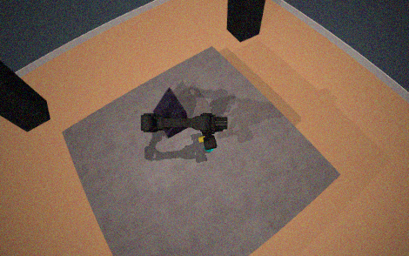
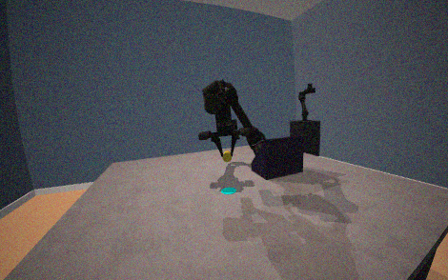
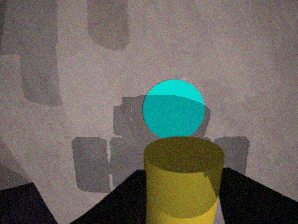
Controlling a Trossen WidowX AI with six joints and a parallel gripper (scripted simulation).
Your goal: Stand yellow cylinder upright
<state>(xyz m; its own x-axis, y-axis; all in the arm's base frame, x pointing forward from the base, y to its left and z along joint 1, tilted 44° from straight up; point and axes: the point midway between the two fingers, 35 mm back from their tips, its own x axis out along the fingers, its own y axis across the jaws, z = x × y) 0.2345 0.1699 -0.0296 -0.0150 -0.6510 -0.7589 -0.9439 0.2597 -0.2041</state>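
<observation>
The cyan circle is 140 mm below my gripper tip. The rest, counted from my gripper tip: yellow tall cylinder 20 mm to the right, 10 mm behind.
</observation>
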